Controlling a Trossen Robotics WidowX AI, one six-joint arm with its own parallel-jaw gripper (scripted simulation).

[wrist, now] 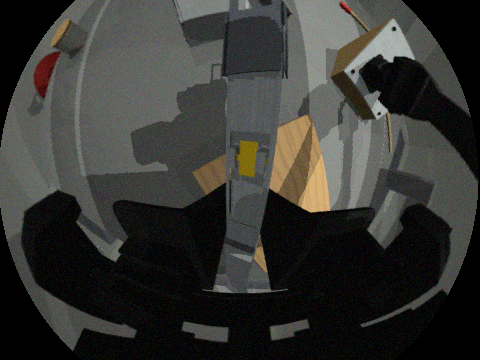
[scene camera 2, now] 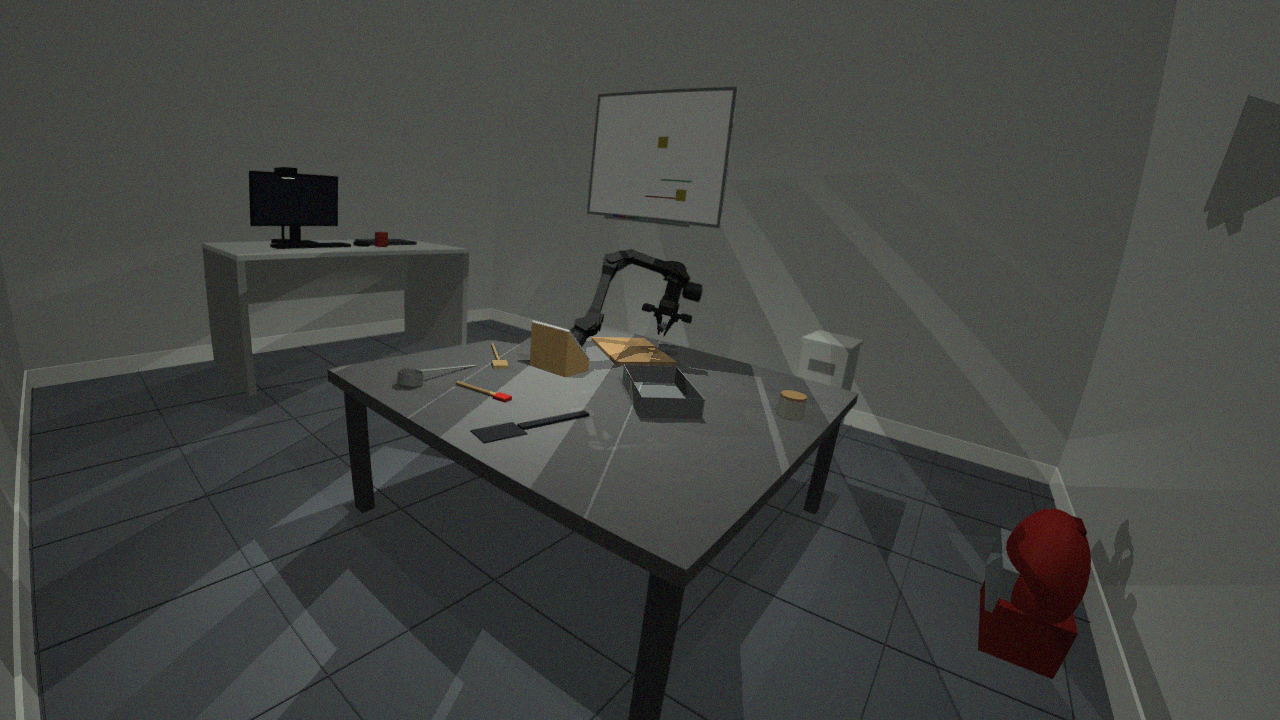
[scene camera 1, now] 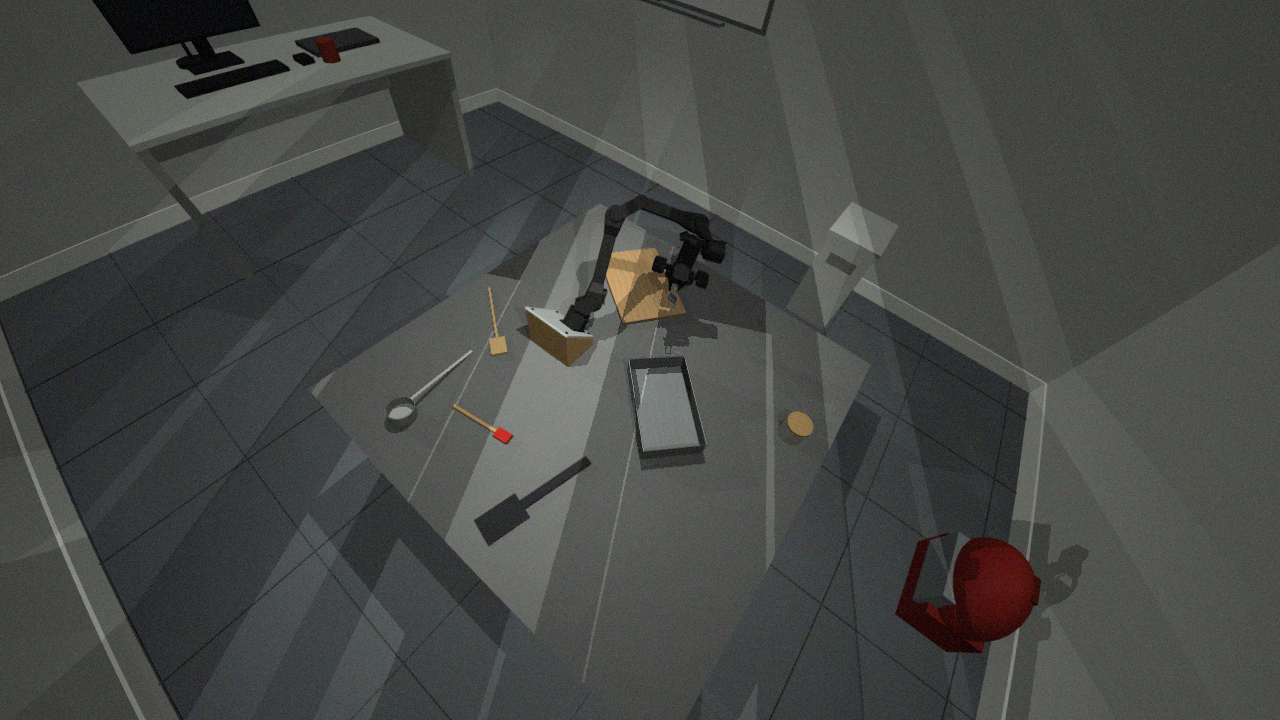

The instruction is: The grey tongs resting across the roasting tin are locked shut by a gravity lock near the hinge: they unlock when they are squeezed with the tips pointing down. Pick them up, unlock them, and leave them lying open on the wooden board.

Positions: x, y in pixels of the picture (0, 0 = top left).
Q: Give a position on a black turner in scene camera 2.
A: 492, 433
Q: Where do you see a roasting tin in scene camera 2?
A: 656, 391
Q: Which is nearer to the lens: the black turner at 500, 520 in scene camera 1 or the saucepan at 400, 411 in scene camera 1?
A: The black turner.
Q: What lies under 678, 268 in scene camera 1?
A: The gripper.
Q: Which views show the black turner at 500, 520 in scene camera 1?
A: Scene camera 2 and scene camera 1 only.
